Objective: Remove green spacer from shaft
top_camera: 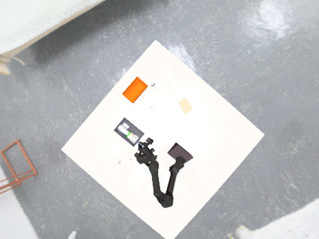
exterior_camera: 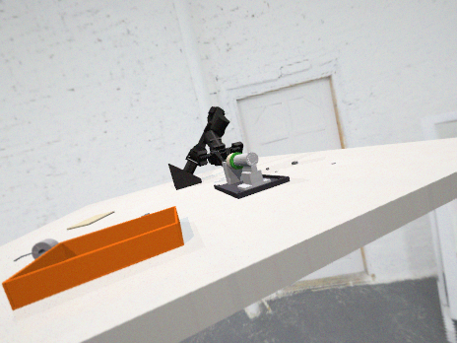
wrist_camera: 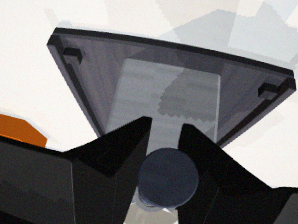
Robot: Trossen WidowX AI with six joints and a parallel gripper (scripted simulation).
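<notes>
Now: gripper tip 60 mm short of the dark grey shaft and 20 mm below it. Round my gripper tip: orange tray 320 mm ahead, 310 mm to the right, 50 mm below; green spacer 110 mm ahead, 20 mm above; tan card 490 mm to the right, 100 mm behind, 50 mm below.
</notes>
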